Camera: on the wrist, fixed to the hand. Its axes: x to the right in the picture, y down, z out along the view.
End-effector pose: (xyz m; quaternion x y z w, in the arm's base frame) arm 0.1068 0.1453 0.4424 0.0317 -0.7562 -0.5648 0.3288
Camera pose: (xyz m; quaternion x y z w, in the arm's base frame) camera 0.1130 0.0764 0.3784 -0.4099 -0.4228 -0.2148 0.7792
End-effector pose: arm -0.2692 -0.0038 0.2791 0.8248 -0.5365 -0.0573 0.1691
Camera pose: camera -0.1891 0.0413 0.2999 0.1907 -0.8979 0.2081 0.3376
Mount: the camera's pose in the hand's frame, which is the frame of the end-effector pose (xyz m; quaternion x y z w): -0.0055 -0.0788 -0.0514 -0.0831 0.2119 0.6928 0.6842
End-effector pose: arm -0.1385 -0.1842 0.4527 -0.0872 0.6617 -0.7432 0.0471
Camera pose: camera -0.1394 -0.1236 0.5249 0.5524 0.5849 -0.4394 0.3997
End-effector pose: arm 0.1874 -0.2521 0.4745 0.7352 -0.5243 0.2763 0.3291
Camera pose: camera 0.2577 -0.1907 0.4875 0.0539 -0.8213 0.5293 0.2059
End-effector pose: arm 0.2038 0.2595 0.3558 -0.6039 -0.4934 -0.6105 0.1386
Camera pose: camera 0.1139 0.2550 0.3278 -0.6372 0.1609 -0.4907 0.5722
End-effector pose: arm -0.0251 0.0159 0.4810 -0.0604 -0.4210 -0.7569 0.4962
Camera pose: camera -0.0688 -0.0040 0.3999 -0.2139 -0.0782 -0.2219 0.9481
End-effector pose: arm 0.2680 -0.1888 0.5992 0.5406 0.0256 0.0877 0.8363
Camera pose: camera 0.2649 -0.1750 0.5060 0.2995 -0.1871 0.7561 0.5510
